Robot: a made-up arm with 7 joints. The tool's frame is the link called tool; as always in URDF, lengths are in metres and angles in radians. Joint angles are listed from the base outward.
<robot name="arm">
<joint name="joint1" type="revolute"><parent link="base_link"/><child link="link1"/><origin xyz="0.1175 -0.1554 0.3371" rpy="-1.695 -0.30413 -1.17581"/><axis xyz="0 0 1"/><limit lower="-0.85" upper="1.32"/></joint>
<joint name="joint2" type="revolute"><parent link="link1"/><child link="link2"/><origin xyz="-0.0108 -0.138 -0.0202" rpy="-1.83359 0.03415 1.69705"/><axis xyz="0 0 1"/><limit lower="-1.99" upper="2.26"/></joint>
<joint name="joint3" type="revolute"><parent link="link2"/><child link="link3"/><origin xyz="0.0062 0.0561 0.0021" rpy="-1.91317 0.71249 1.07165"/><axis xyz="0 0 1"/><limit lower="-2.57" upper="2.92"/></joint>
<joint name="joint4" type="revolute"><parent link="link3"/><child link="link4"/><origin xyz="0.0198 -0.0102 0.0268" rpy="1.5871 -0.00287 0.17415"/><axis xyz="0 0 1"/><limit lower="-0.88" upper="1.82"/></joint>
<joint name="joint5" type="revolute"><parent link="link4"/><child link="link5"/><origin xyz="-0.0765 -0.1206 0.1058" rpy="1.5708 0 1.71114"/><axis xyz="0 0 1"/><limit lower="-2.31" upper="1.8"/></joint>
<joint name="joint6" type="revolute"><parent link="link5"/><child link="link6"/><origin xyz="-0.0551 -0.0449 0.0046" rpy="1.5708 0 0"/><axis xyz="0 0 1"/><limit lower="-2.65" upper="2.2"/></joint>
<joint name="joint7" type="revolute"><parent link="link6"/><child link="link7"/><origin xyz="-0.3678 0.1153 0.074" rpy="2.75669 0.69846 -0.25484"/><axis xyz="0 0 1"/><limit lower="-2.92" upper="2.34"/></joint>
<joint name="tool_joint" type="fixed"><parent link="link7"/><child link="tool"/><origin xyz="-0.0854 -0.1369 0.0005" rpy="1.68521 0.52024 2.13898"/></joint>
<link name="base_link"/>
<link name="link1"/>
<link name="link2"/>
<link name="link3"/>
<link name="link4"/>
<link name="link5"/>
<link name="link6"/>
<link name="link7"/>
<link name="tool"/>
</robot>
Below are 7 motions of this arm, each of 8 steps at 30 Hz.
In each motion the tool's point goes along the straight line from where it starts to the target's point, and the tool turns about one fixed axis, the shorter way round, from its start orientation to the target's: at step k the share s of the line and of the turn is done. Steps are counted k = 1, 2, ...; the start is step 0. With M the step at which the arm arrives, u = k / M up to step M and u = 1 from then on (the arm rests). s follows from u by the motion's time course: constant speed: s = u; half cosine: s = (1 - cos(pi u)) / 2; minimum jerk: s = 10 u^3 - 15 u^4 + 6 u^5.
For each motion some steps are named. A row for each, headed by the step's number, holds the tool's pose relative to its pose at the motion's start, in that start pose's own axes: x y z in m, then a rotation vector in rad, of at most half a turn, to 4 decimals.
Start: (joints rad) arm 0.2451 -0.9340 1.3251 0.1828 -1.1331 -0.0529 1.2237
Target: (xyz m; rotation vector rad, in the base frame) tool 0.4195 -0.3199 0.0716 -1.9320 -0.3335 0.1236
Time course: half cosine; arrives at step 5
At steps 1, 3, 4, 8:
1: 0.0003 0.0015 0.0030 0.0100 -0.0001 0.0005
3: 0.0019 0.0103 0.0204 0.0686 -0.0008 0.0032
4: 0.0027 0.0142 0.0282 0.0948 -0.0011 0.0044
8: 0.0030 0.0157 0.0312 0.1049 -0.0012 0.0049

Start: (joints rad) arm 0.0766 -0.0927 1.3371 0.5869 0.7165 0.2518 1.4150
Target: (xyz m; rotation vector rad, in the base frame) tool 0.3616 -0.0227 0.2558 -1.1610 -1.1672 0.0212
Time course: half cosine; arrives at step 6
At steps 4, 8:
4: -0.0108 0.0009 0.0102 -0.0057 0.0476 0.0092
8: -0.0144 0.0012 0.0136 -0.0077 0.0635 0.0123

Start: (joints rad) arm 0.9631 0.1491 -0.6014 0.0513 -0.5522 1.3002 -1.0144
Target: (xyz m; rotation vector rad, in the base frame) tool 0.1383 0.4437 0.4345 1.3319 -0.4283 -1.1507
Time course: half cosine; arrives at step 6
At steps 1, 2, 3, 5, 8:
1: -0.0009 0.0019 0.0000 0.0087 -0.0009 0.0016
2: -0.0035 0.0071 0.0002 0.0326 -0.0032 0.0058
3: -0.0070 0.0143 0.0003 0.0652 -0.0064 0.0116
5: -0.0131 0.0266 0.0006 0.1216 -0.0120 0.0216
8: -0.0140 0.0285 0.0006 0.1303 -0.0129 0.0231

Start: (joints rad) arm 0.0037 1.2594 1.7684 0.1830 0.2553 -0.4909 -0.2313
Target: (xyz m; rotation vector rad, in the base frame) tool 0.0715 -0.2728 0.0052 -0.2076 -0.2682 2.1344
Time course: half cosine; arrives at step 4
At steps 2, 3, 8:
2: -0.0130 0.0211 0.0144 0.0321 0.0573 -0.0090
3: -0.0221 0.0361 0.0246 0.0548 0.0979 -0.0154
8: -0.0259 0.0423 0.0289 0.0641 0.1147 -0.0181

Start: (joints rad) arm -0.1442 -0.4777 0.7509 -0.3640 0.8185 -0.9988 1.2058
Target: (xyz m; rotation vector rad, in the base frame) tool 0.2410 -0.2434 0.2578 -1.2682 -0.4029 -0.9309
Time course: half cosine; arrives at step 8
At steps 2, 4, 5, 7, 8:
2: -0.0087 0.0005 0.0071 -0.0111 0.0094 0.0209
4: -0.0296 0.0016 0.0242 -0.0381 0.0322 0.0713
5: -0.0410 0.0022 0.0335 -0.0526 0.0445 0.0986
7: -0.0570 0.0030 0.0466 -0.0732 0.0619 0.1372
8: -0.0593 0.0031 0.0485 -0.0761 0.0644 0.1426

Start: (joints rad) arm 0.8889 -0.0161 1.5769 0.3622 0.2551 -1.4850 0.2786
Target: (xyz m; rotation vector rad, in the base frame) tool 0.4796 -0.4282 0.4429 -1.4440 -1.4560 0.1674
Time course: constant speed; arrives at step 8
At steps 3, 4, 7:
3: 0.0250 0.0393 0.0092 0.1098 -0.1246 0.0337
4: 0.0333 0.0524 0.0122 0.1463 -0.1661 0.0450
7: 0.0583 0.0918 0.0214 0.2561 -0.2907 0.0787

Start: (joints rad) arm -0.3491 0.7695 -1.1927 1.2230 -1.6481 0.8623 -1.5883
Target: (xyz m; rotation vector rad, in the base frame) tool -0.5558 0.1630 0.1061 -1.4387 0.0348 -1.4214
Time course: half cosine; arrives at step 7
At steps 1, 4, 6, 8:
1: 0.0009 -0.0029 -0.0006 -0.0067 0.0019 0.0022
4: 0.0107 -0.0352 -0.0072 -0.0823 0.0230 0.0269
6: 0.0166 -0.0548 -0.0112 -0.1280 0.0358 0.0418
8: 0.0175 -0.0577 -0.0117 -0.1346 0.0376 0.0440

